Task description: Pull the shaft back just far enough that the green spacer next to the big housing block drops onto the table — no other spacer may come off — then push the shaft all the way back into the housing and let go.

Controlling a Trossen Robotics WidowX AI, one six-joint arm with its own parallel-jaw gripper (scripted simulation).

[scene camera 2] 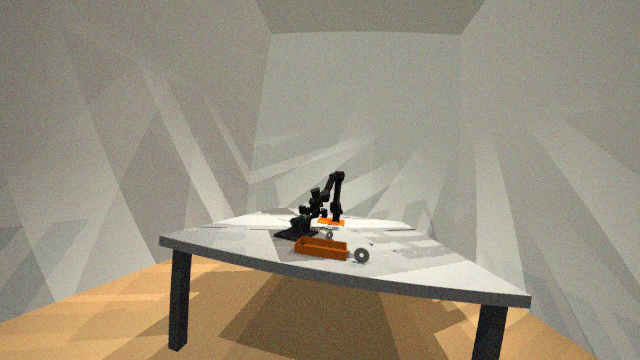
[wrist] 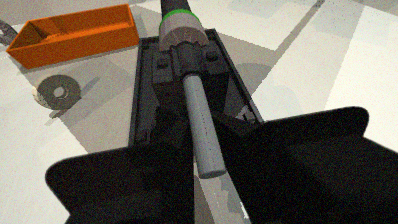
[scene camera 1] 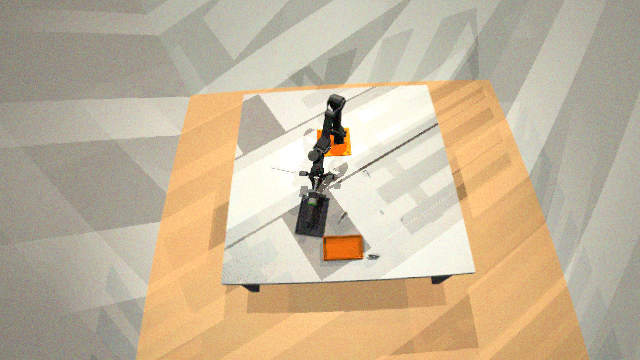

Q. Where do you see a grey spacer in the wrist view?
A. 184, 31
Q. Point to a grey shaft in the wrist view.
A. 209, 159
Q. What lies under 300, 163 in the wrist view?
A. My gripper.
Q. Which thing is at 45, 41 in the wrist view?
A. An orange tray.
